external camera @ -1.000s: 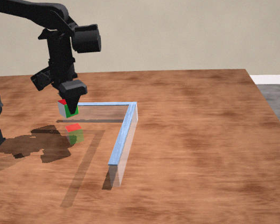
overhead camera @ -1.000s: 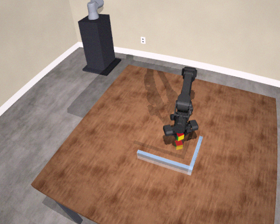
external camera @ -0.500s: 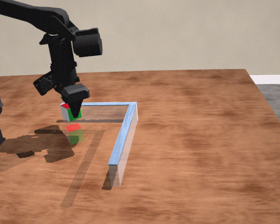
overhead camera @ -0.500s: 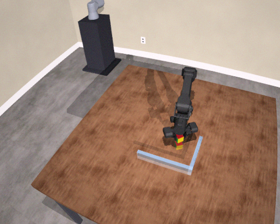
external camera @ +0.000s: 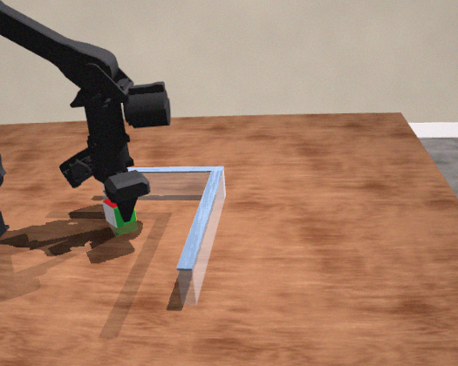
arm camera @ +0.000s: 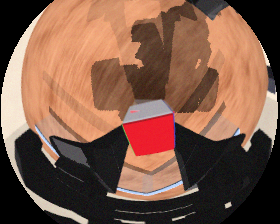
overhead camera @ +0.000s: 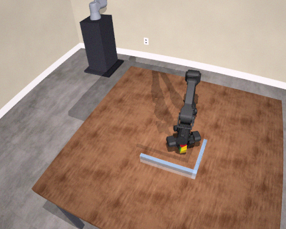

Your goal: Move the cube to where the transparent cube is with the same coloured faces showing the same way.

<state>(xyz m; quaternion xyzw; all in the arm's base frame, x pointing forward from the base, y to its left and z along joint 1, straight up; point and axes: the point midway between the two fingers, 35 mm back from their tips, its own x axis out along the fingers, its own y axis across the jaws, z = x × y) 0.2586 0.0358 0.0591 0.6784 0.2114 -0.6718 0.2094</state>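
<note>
My hand is 4 cm above the transparent cube.
</note>
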